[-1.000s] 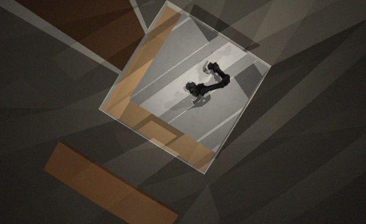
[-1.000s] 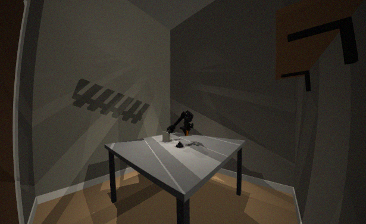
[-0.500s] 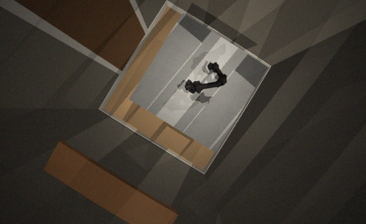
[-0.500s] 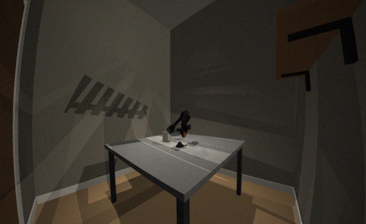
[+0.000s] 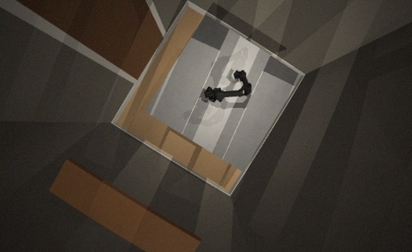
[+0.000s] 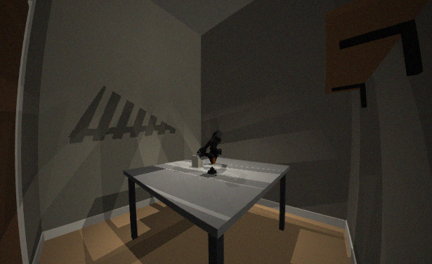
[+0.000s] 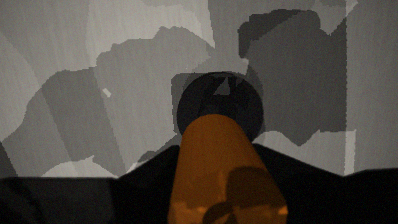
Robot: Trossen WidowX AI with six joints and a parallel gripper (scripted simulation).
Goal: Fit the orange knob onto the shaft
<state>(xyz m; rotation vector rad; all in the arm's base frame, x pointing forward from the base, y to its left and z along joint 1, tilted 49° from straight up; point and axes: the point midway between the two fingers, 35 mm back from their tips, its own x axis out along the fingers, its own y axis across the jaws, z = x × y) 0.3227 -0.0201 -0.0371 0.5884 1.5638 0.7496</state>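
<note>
Right now my gripper tip is 1 cm to the left of the dark round pedestal and 7 cm above it. Round my gripper tip: orange knob (2 cm above).
</note>
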